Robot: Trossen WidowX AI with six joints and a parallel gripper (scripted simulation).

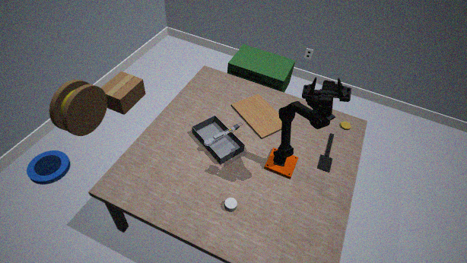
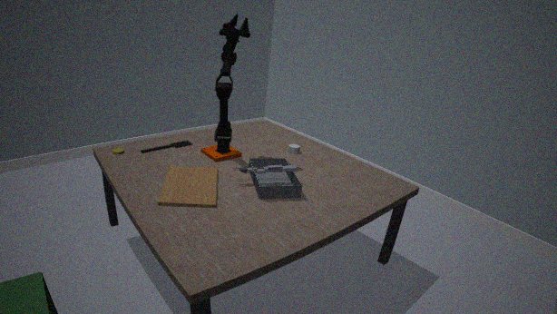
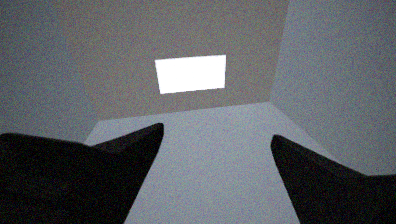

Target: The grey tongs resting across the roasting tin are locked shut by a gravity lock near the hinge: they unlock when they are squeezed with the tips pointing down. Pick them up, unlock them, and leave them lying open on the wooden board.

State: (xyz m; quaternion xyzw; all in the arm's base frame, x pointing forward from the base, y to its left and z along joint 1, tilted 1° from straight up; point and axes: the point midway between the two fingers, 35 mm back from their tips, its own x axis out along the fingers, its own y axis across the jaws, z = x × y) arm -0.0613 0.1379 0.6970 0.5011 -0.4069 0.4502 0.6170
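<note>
My gripper tip is now 400 mm short of the yellow lock piece, 250 mm to the left of it and 690 mm above it. Also, from my gripper tip: roasting tin: 460 mm ahead, 190 mm to the right, 720 mm below; white puck: 280 mm ahead, 220 mm to the left, 740 mm below; black spatula: 230 mm behind, 290 mm to the right, 750 mm below.
</note>
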